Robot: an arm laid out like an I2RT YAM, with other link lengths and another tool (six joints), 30 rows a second.
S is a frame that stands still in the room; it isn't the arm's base.
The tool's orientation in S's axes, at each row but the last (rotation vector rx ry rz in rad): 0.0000, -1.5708, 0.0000; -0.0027, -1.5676, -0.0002; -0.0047, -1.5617, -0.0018; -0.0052, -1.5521, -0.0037; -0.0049, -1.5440, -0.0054; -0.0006, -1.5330, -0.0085; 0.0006, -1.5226, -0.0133; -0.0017, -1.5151, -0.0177
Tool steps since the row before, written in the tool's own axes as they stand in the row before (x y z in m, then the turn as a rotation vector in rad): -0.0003, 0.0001, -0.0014, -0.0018, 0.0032, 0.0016; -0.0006, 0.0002, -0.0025, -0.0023, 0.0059, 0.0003; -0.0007, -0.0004, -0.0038, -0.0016, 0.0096, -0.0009; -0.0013, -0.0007, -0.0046, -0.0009, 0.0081, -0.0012; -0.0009, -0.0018, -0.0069, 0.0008, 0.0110, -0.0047; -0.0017, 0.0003, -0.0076, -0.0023, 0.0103, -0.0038; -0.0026, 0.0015, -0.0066, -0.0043, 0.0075, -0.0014; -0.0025, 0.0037, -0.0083, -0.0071, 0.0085, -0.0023
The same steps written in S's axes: 0.0014, 0.0001, -0.0003, -0.0016, 0.0032, -0.0018; 0.0025, 0.0002, -0.0006, -0.0003, 0.0059, -0.0023; 0.0038, -0.0004, -0.0007, 0.0009, 0.0096, -0.0016; 0.0046, -0.0007, -0.0014, 0.0012, 0.0081, -0.0009; 0.0069, -0.0018, -0.0011, 0.0048, 0.0110, 0.0007; 0.0075, 0.0003, -0.0020, 0.0038, 0.0103, -0.0024; 0.0065, 0.0015, -0.0029, 0.0013, 0.0075, -0.0043; 0.0082, 0.0036, -0.0029, 0.0020, 0.0085, -0.0071
